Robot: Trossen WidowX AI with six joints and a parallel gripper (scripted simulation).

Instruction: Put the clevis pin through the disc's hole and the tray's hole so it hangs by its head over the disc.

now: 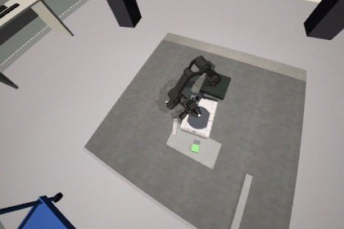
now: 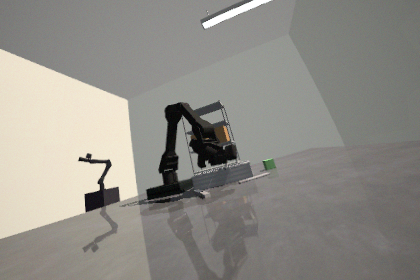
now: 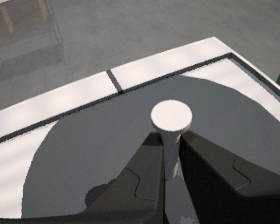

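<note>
Now: gripper tip 2 cm above the dark aluminium disc. The rest, counted from my gripper tip: steel tray (2 cm behind, 4 cm below); then green block (19 cm ahead, 2 cm to the left, 6 cm below); then steel clevis pin (1 cm below).
</note>
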